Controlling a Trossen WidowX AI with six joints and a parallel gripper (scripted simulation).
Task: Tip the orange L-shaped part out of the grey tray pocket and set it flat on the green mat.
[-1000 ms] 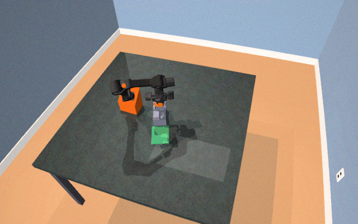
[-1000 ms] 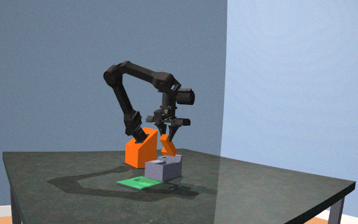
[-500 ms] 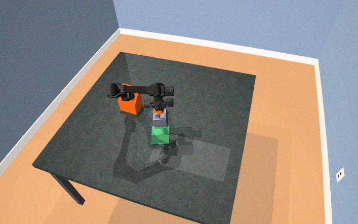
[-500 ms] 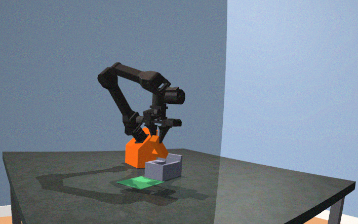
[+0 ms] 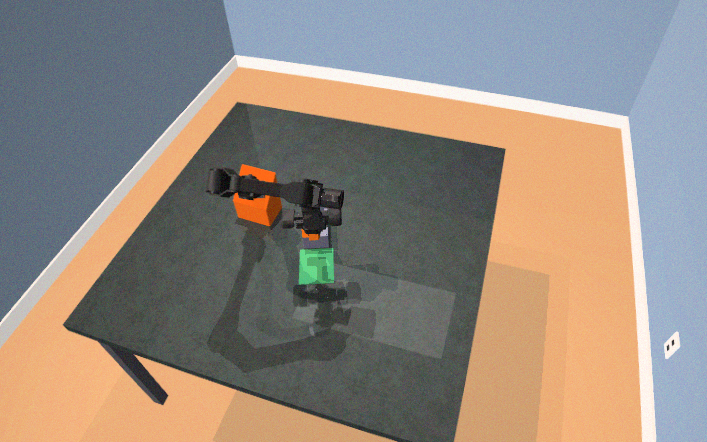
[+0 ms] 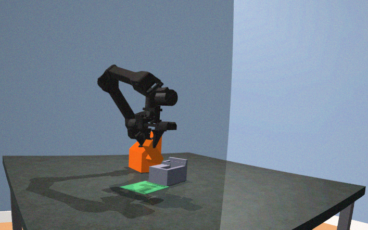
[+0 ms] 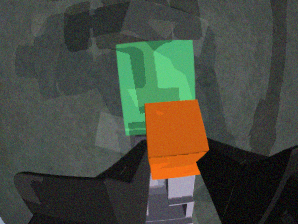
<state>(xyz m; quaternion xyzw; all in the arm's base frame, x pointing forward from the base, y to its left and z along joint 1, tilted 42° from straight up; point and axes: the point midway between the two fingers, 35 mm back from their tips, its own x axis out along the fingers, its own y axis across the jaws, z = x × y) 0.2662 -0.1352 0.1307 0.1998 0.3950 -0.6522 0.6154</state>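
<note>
The green mat lies 20 mm to the right of my gripper tip and 170 mm below it. Also, from my gripper tip: orange L-shaped part 20 mm behind, 30 mm to the left, 30 mm below.
</note>
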